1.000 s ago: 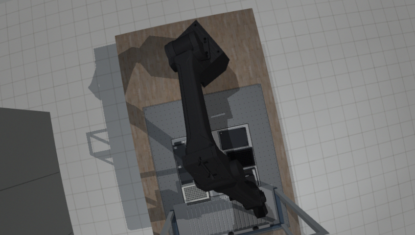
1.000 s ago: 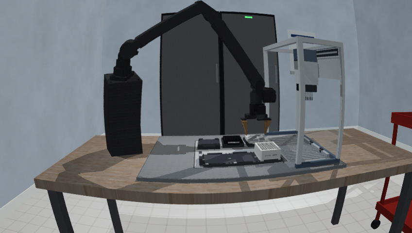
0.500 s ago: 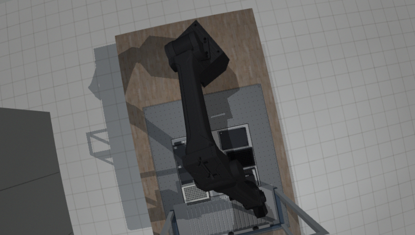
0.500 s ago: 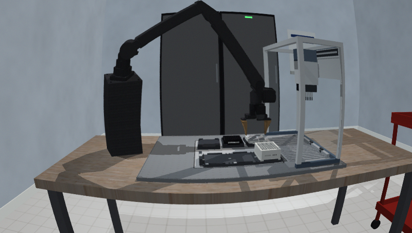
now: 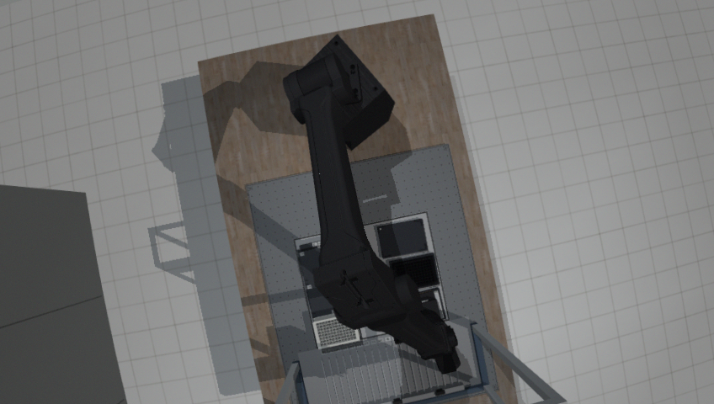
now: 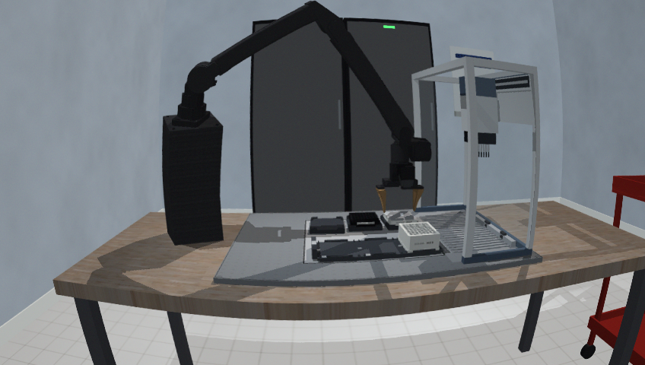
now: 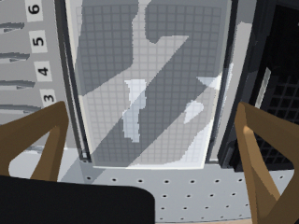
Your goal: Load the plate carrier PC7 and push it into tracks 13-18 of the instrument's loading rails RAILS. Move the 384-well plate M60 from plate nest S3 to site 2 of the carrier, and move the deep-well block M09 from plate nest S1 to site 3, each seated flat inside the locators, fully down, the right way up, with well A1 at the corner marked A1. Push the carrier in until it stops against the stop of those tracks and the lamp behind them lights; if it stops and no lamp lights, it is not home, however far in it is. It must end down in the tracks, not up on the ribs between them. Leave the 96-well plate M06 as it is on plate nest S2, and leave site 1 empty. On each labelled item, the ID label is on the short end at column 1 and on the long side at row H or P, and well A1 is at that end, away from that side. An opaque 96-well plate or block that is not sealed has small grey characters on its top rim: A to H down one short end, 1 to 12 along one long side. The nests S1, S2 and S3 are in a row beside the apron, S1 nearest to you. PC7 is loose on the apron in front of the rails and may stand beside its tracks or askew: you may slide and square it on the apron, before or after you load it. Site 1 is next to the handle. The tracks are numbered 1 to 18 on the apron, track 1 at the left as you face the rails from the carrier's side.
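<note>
My gripper is now 40 mm above the nest S3. Round my hand: black 96-well plate M06: 110 mm behind, 30 mm below; then dark carrier PC7: 270 mm to the right, 80 mm behind, 30 mm below; then nest S1: 220 mm behind, 40 mm below, 30 mm to the right.
</note>
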